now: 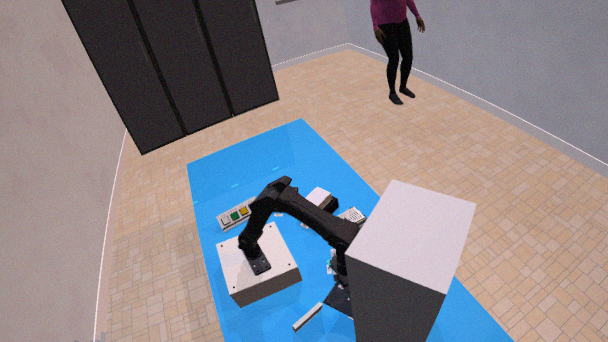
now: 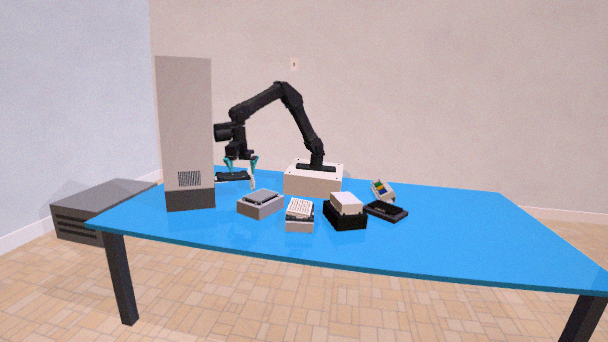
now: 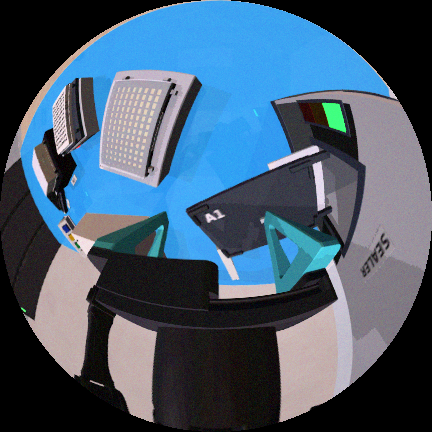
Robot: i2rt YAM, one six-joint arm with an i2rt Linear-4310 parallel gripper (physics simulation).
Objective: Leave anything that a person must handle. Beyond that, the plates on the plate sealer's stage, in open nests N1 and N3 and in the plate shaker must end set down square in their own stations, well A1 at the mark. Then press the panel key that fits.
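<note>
My gripper (image 2: pixel 241 166) (image 3: pixel 215 216) is open and empty above the sealer stage's outer end. The dark stage (image 2: pixel 231 176) (image 3: pixel 260 200) (image 1: pixel 340 300), marked A1, is bare and sticks out from the plate sealer (image 1: pixel 410 235) (image 2: pixel 185 115) (image 3: pixel 390 200). A white plate (image 1: pixel 307 317) (image 2: pixel 252 181) (image 3: pixel 229 266) is steeply tipped, edge-on, off the stage's end; its lower part is hard to see. A pale plate (image 3: pixel 132 125) lies on a grey station (image 2: pixel 247 209) (image 3: pixel 182 115). Another white plate (image 1: pixel 353 215) (image 2: pixel 300 207) (image 3: pixel 61 117) sits on a small station. Nest labels and exact seating are unreadable.
A white box-like item (image 1: pixel 319 195) (image 2: pixel 346 202) (image 3: pixel 42 162) sits on a black station (image 2: pixel 347 221). A low black station (image 2: pixel 392 212) and the key panel (image 1: pixel 226 220) (image 2: pixel 382 190) (image 3: pixel 65 226) stand beyond. A person (image 1: pixel 397 50) stands beyond the table (image 1: pixel 240 160).
</note>
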